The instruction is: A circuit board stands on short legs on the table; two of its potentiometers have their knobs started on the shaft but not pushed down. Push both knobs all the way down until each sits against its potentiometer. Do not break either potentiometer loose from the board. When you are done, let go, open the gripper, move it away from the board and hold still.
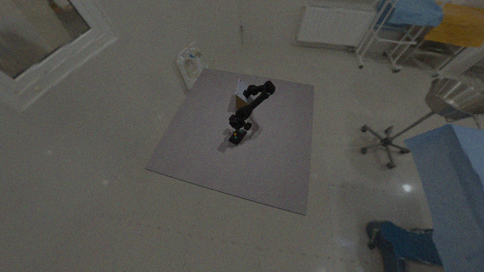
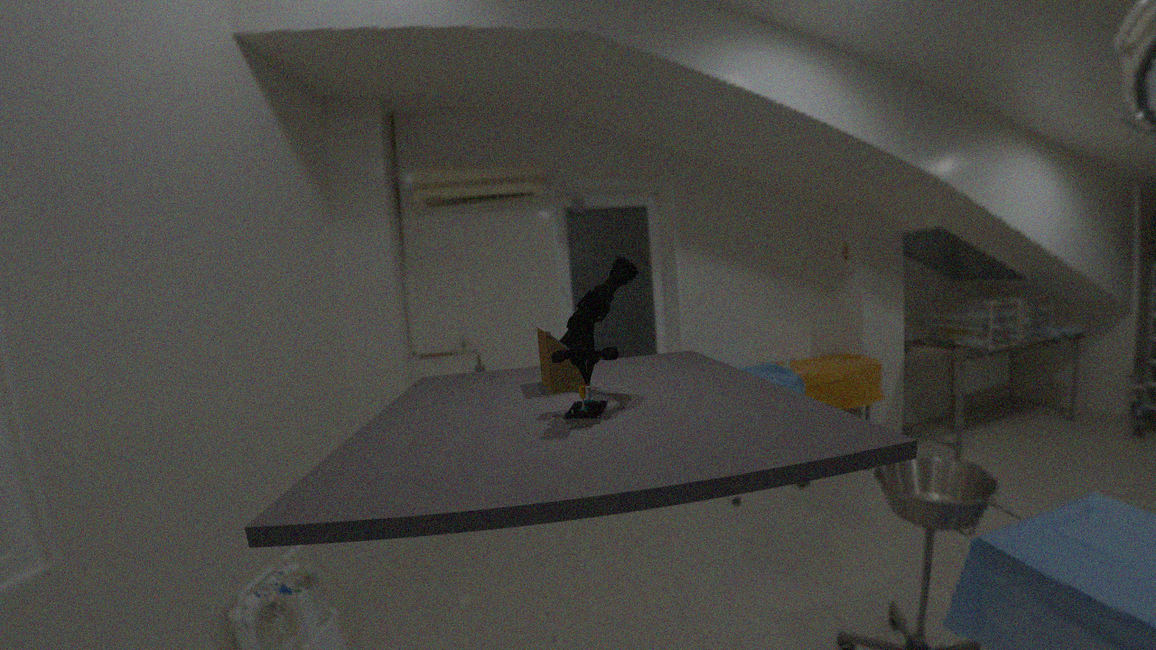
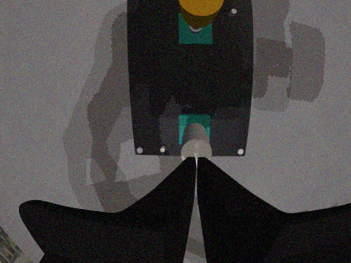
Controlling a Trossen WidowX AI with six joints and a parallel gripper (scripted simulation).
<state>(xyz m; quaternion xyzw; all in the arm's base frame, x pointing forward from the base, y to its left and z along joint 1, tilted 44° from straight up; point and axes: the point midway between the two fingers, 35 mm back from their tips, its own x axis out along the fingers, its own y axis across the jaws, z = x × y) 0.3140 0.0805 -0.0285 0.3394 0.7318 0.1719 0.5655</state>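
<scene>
Now: gripper tip 30 mm above the potentiometer with grey knob. From my gripper tip the other things lie so: teal potentiometer with orange knob (80 mm ahead, 30 mm below, 20 mm to the right).
</scene>
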